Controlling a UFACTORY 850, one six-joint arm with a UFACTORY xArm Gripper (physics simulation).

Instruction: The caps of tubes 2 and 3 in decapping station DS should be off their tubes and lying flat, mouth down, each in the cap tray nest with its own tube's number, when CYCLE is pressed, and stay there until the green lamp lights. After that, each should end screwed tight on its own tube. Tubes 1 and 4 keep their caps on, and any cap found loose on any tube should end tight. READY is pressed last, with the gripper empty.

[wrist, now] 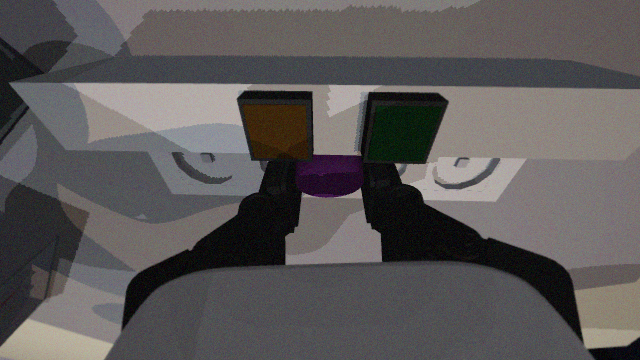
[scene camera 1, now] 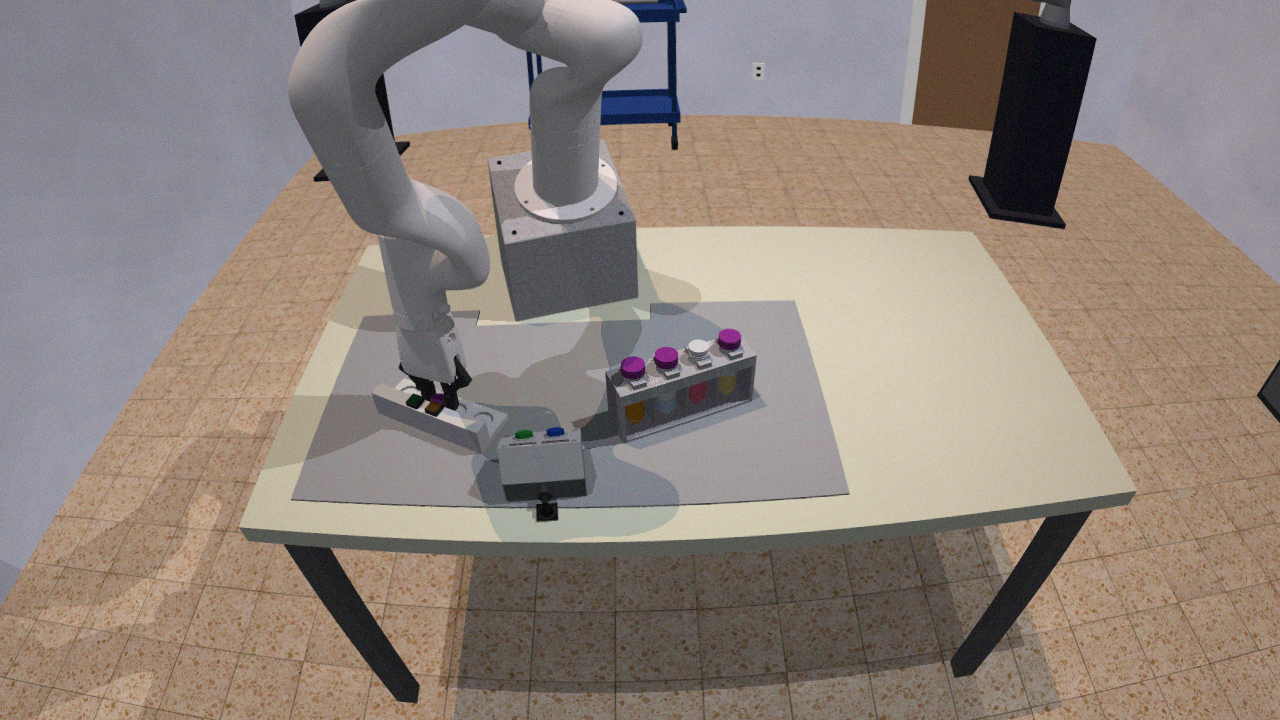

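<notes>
My gripper (scene camera 1: pixel 438 395) (wrist: pixel 328 155) is shut on a purple cap (scene camera 1: pixel 436 400) (wrist: pixel 329 181), low over the middle of the pale cap tray (scene camera 1: pixel 460 431) (wrist: pixel 525 120). The cap's upper edge is hidden by the tray's raised side in the wrist view. Its mouth and exact nest cannot be told. Outer nests (wrist: pixel 202 167) (wrist: pixel 467 172) show on either side. The decapping station (scene camera 1: pixel 617 407) holds tubes in a row. Purple caps (scene camera 1: pixel 632 367) (scene camera 1: pixel 665 358) (scene camera 1: pixel 729 338) top three positions; the third from the left has a white round top (scene camera 1: pixel 698 347). Tube numbers are unreadable.
A grey control box (scene camera 1: pixel 541 465) with green (scene camera 1: pixel 523 434) and blue (scene camera 1: pixel 554 431) buttons stands between tray and station. A small black object (scene camera 1: pixel 546 511) is at its front. Dark orange (scene camera 1: pixel 434 408) (wrist: pixel 277 131) and green (scene camera 1: pixel 415 401) (wrist: pixel 402 132) square panels sit by the fingers.
</notes>
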